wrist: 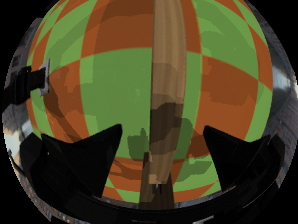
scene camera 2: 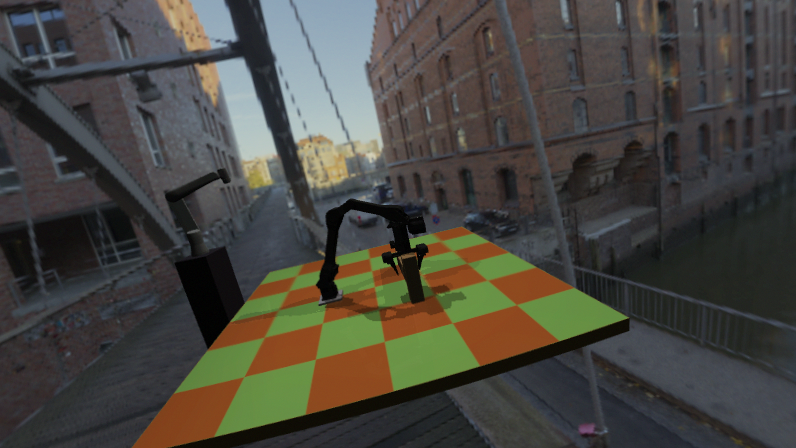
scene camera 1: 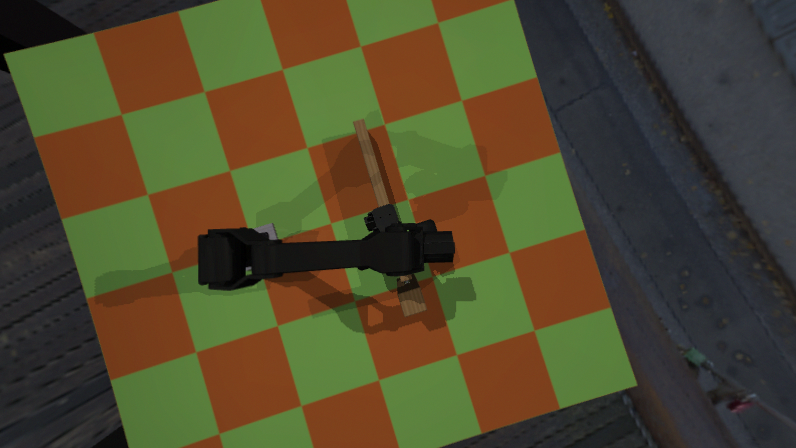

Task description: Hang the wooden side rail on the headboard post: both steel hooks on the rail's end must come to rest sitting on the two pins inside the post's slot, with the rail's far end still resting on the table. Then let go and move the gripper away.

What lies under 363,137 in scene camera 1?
A wooden side rail.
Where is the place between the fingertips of the gripper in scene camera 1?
395,242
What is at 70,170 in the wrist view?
The gripper.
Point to a headboard post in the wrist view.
At 163,197
